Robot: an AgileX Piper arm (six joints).
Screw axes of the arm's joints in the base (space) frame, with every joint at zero. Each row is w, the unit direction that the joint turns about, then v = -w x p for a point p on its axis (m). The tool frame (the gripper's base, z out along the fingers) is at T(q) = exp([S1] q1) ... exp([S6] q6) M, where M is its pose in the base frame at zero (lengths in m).
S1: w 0 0 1 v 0 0 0
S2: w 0 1 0 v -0.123 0 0
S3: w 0 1 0 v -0.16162 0 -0.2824
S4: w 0.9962 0 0.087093 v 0 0.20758 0
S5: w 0 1 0 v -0.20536 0 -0.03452
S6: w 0.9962 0 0.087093 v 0 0.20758 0
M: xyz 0.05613 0 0.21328 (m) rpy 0 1.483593 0 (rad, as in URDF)
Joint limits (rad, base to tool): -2.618..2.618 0..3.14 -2.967..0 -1.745..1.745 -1.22..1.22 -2.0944..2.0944
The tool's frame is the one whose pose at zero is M.
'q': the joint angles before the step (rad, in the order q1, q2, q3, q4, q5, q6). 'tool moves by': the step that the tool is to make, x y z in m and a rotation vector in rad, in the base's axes. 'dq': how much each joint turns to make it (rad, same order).
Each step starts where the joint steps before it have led.
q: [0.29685 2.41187 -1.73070 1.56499 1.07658 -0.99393]
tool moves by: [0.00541 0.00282 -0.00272 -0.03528 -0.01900 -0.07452]
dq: [0.01097 -0.00012 0.00001 0.02001 -0.09283 -0.00923]
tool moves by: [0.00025 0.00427 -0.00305 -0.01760 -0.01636 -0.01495]
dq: [0.01149 0.00409 -0.00003 0.00701 -0.03385 -0.01797]
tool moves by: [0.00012 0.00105 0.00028 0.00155 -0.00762 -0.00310]
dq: [0.00246 -0.00001 0.00002 0.00801 -0.00493 -0.00967]
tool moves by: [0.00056 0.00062 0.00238 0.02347 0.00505 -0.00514]
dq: [-0.00001 -0.00001 -0.00225 0.02262 0.00918 -0.00001]
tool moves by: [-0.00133 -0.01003 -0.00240 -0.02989 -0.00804 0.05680]
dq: [-0.02347 0.00001 -0.00001 -0.07215 0.04905 0.00269]
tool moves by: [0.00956 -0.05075 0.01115 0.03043 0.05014 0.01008]
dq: [-0.11635 -0.02030 0.00002 -0.06547 0.13142 0.06253]
